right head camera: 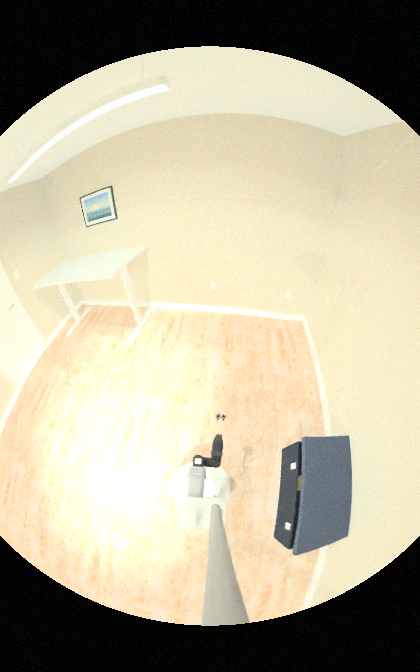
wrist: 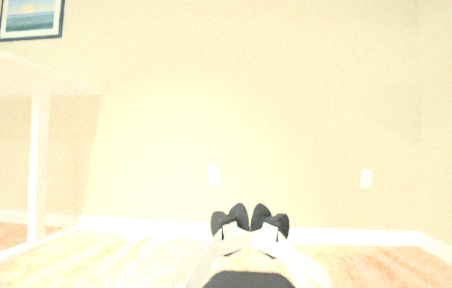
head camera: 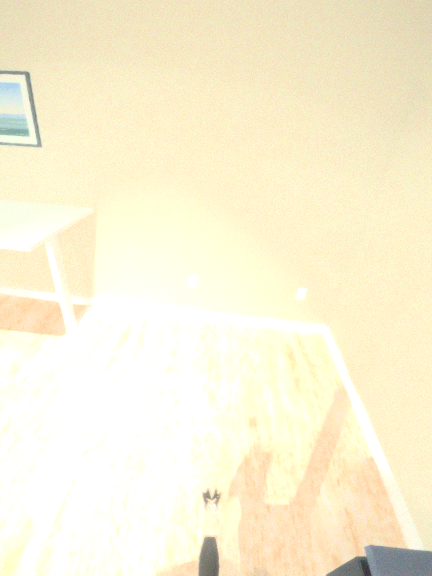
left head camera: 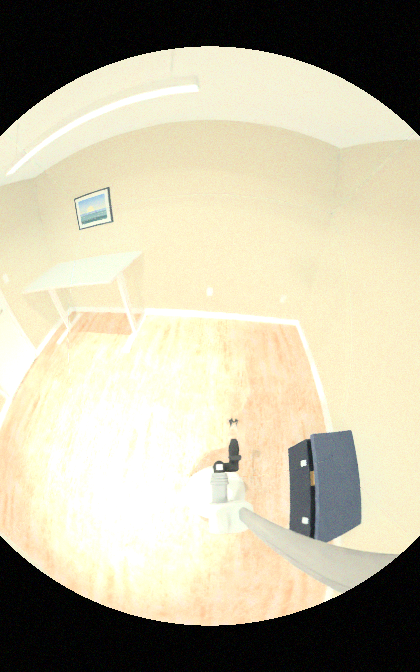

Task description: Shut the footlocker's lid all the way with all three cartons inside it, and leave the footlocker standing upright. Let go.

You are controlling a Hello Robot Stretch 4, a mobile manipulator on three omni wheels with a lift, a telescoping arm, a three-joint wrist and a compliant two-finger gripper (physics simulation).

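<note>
The footlocker (left head camera: 299, 492) (right head camera: 287, 500) stands upright on the floor to the right, by the right wall. Its blue lid (head camera: 402, 562) (left head camera: 336, 485) (right head camera: 325, 495) is partly lowered, with a dark gap along the front. A tan carton (left head camera: 313, 478) (right head camera: 300, 483) shows in that gap; the other cartons are hidden. My gripper (head camera: 211, 496) (left head camera: 233, 422) (right head camera: 221, 417) (wrist: 249, 219) is shut with nothing between its fingertips. It is well to the left of the footlocker, apart from it, and points towards the far wall.
A white table (head camera: 30, 225) (left head camera: 85, 272) (right head camera: 92, 267) stands at the far left. A framed picture (left head camera: 94, 208) (right head camera: 99, 206) hangs on the wall above it. The right wall runs close behind the footlocker. Wooden floor (right head camera: 175, 360) lies between my base and the far wall.
</note>
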